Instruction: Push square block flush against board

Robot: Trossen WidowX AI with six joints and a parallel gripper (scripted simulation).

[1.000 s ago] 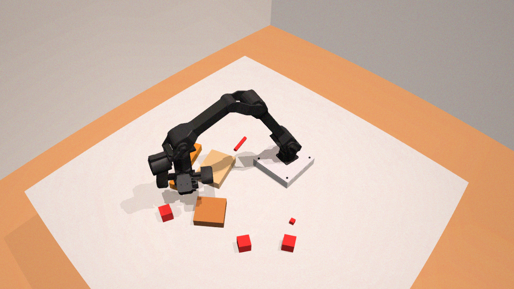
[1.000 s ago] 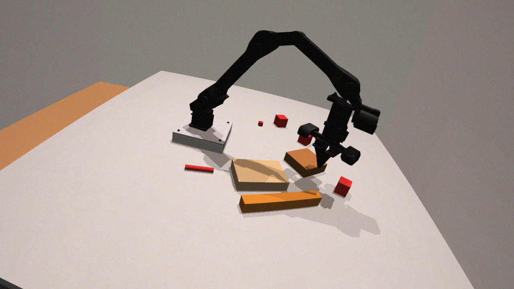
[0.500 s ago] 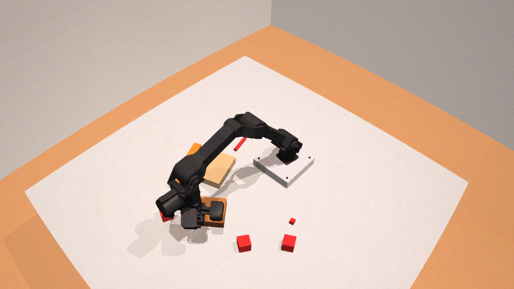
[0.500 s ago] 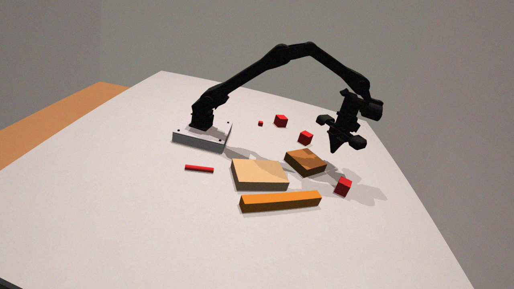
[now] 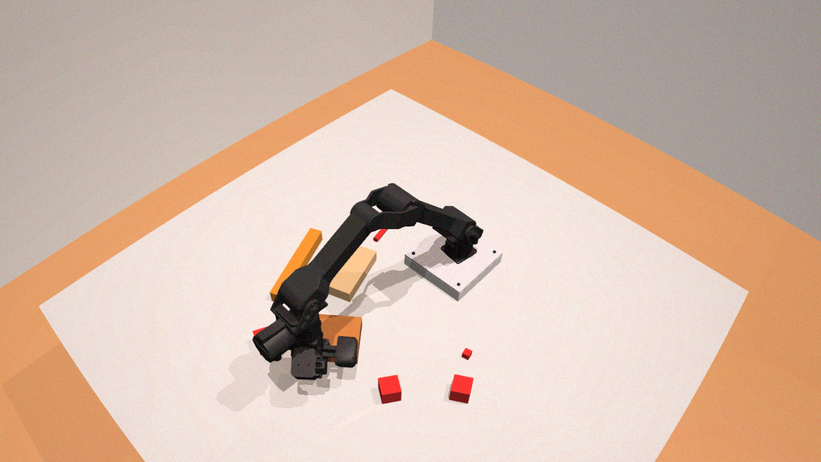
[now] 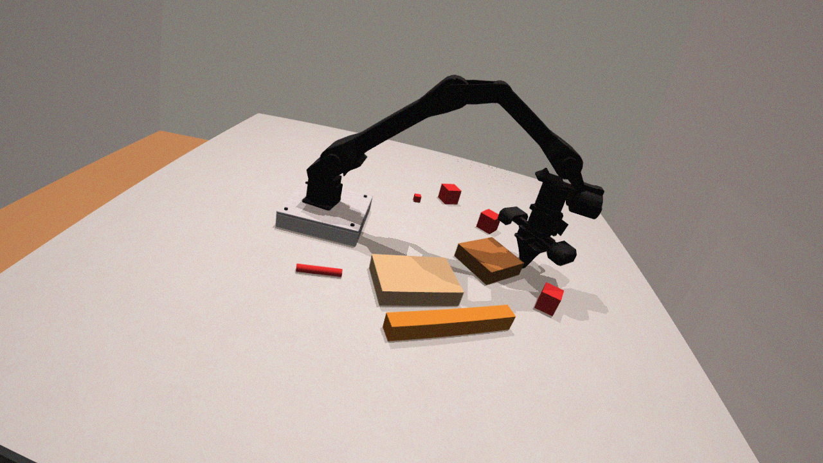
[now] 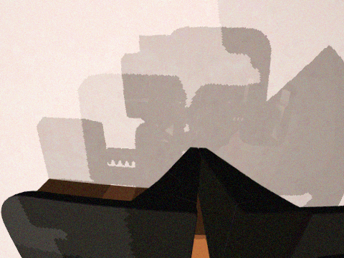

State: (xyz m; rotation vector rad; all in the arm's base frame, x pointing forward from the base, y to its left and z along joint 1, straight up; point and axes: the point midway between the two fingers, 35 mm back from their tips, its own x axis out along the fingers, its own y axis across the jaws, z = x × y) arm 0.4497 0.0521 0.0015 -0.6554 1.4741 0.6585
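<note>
Right now my gripper tip is 8 cm past the brown square block, 3 cm to the left of it and 1 cm below it. From my gripper tip the other things lie so: tan flat board 21 cm behind, 18 cm to the right, 1 cm above; long orange bar 12 cm behind, 26 cm to the right, 1 cm above; tiny red cube 28 cm behind, 17 cm to the left.
</note>
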